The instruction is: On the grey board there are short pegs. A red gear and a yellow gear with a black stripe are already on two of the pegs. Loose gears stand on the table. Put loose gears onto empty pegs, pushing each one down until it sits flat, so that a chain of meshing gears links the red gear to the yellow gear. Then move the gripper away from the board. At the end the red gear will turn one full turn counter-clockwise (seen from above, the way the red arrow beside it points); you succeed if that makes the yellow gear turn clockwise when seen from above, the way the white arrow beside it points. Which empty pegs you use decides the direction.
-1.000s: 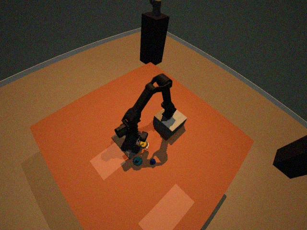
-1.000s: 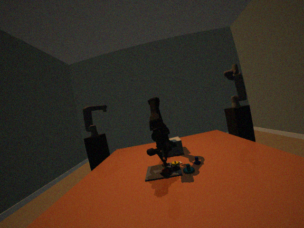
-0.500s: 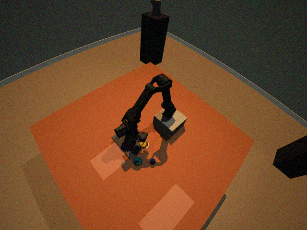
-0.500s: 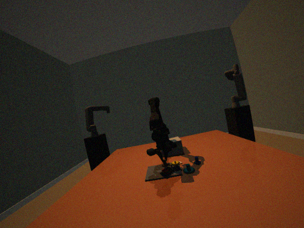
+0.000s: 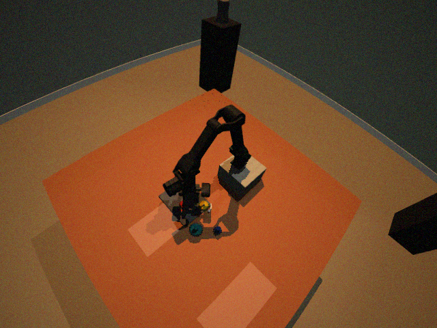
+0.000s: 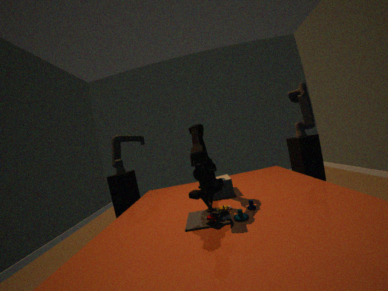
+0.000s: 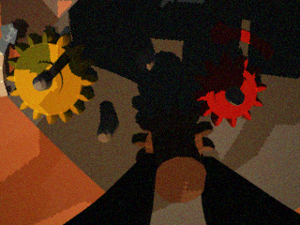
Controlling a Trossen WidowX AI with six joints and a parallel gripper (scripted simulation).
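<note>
Right now the grey board is 2 cm ahead of my gripper tip, 2 cm to the right of it and 5 cm below it. From my gripper tip the other things lie so: red gear 4 cm ahead, 1 cm to the right, 4 cm below; then yellow gear 3 cm behind, 7 cm to the left, 4 cm below; then orange-brown gear 1 cm below.
</note>
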